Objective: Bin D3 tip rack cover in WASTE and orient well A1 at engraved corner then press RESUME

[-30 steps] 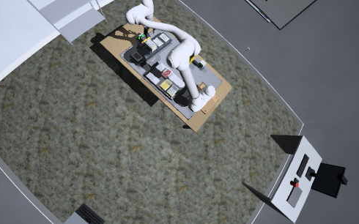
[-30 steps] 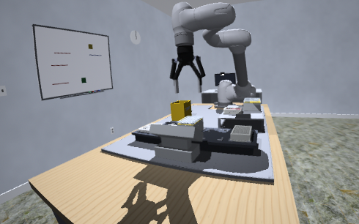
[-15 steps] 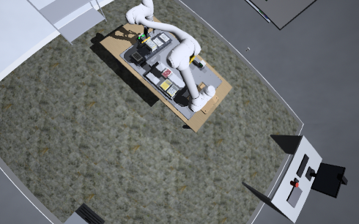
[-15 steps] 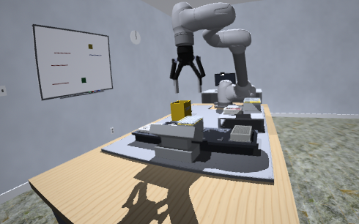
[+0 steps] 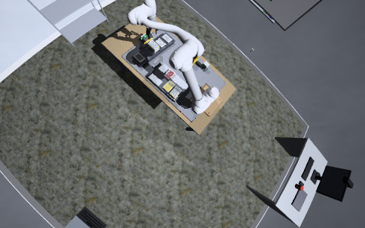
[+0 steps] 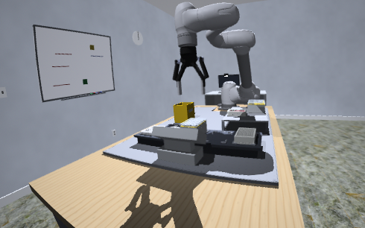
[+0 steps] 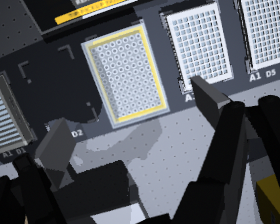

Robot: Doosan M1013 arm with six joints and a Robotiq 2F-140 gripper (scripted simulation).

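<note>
Right now the yellow-framed tip rack is 17 cm below my hand and 1 cm behind it. Also, from my hand: yellow waste bin (39 cm behind, 35 cm to the right, 23 cm below); then raised shelf (52 cm behind, 21 cm below, 12 cm to the left); then red-topped labware item (45 cm behind, 20 cm below, 6 cm to the left).
</note>
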